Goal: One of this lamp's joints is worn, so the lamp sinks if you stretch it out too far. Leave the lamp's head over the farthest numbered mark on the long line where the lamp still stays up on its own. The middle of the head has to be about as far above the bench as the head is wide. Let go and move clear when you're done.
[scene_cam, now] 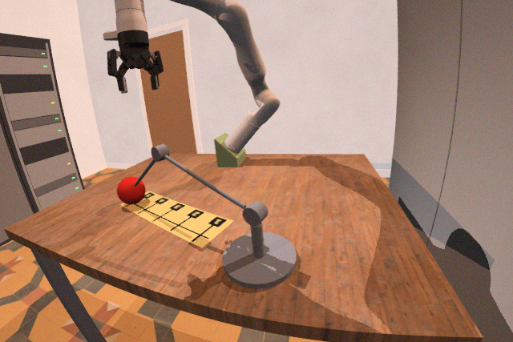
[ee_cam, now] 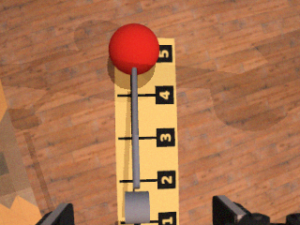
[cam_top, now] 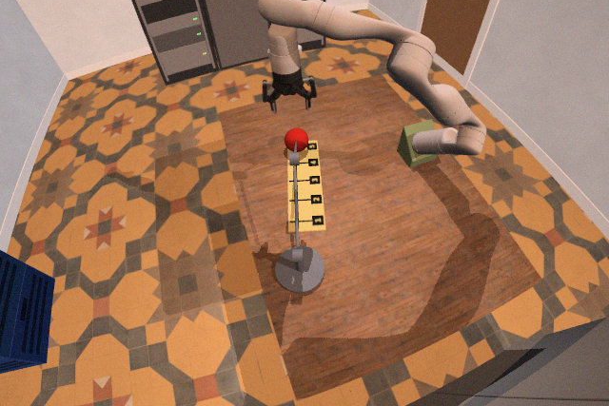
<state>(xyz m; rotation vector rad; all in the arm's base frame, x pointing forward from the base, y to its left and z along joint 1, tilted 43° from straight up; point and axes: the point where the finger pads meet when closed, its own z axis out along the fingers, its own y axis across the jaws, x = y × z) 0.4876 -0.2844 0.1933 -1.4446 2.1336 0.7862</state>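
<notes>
Right now my hand is 40 mm past the yellow numbered strip, 20 mm to the left of it and 380 mm above it. From my hand the other things lie so: round grey base: 130 mm ahead, 310 mm to the left, 350 mm below.
</notes>
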